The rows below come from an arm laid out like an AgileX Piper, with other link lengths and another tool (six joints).
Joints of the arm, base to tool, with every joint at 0 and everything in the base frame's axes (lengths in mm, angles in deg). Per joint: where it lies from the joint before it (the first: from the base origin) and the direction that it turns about. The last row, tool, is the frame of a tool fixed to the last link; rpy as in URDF.
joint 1: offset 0 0 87.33 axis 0 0 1
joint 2: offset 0 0 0 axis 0 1 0
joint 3: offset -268.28 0 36.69 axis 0 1 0
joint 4: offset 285.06 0 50.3 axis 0.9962 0 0.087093
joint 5: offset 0 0 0 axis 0 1 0
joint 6: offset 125.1 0 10.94 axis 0.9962 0 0.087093
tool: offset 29.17 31 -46.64 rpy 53.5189 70.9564 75.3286
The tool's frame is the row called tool.
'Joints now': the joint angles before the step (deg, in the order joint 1, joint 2, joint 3, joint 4, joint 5, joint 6). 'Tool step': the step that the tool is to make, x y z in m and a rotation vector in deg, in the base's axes. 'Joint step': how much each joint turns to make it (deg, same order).
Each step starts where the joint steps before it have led.
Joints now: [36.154, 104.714, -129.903, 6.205, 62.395, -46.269]
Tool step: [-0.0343, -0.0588, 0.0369, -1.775, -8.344, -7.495]
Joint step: [-0.012, -14.940, 13.171, -11.059, -3.960, 3.540]
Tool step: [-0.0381, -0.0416, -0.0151, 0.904, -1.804, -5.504]
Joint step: [0.012, -14.807, 19.442, -6.837, -5.893, 6.715]
